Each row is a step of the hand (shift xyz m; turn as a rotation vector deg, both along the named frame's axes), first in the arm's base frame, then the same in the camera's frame.
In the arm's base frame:
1: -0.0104 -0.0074 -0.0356 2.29 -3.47 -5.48
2: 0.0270 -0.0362 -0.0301 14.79 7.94 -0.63
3: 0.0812 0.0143 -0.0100 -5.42 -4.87 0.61
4: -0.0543 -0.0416 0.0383 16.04 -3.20 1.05
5: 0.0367 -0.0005 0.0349 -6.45 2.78 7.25
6: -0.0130 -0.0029 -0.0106 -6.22 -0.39 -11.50
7: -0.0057 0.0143 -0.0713 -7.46 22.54 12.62
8: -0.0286 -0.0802 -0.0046 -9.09 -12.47 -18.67
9: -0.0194 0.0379 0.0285 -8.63 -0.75 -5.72
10: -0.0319 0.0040 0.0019 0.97 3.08 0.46
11: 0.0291 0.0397 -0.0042 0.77 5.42 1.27
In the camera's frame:
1: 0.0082 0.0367 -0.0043 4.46 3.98 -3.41
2: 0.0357 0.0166 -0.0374 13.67 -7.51 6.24
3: 0.0762 -0.0326 0.0055 -5.34 2.63 -4.25
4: -0.0690 -0.0023 -0.0372 13.12 -8.43 -5.05
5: 0.0143 -0.0481 -0.0065 -8.98 -3.40 3.10
6: -0.0062 0.0158 -0.0008 0.31 13.04 0.93
7: 0.0316 0.0631 0.0187 -11.11 -9.59 22.53
8: -0.0282 0.0262 -0.0761 0.53 21.90 -10.34
9: -0.0282 -0.0191 0.0383 -4.67 9.26 0.54
10: -0.0282 0.0136 0.0075 0.83 -1.19 2.92
11: 0.0301 -0.0147 0.0363 0.42 -2.03 5.22

